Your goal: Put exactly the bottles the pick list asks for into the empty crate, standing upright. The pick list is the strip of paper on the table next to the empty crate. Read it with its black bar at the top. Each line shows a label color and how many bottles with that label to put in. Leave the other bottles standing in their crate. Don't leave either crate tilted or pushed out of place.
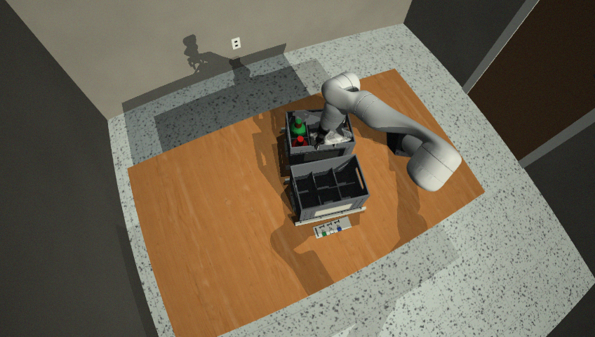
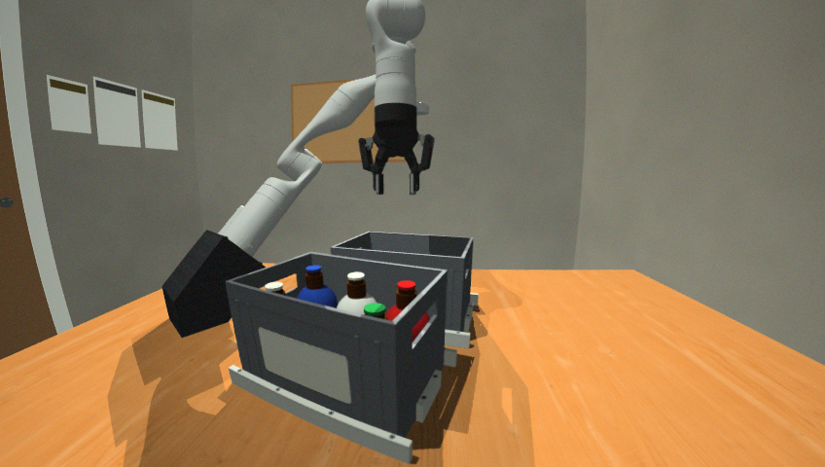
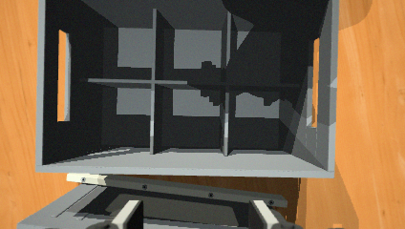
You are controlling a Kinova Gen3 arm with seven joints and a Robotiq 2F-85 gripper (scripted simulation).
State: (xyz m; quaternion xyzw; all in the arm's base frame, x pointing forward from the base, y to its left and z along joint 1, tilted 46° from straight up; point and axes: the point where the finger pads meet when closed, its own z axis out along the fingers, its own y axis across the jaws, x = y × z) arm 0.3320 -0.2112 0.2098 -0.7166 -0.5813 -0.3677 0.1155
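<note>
My gripper is now 3 cm short of the green bottle, 21 cm to the left of it and 21 cm above it. Also, from my hand: red bottle: 5 cm ahead, 12 cm to the right, 21 cm below; then blue bottle: 13 cm behind, 9 cm to the right, 21 cm below; then pick list: 1 cm ahead, 23 cm to the left, 30 cm below.
</note>
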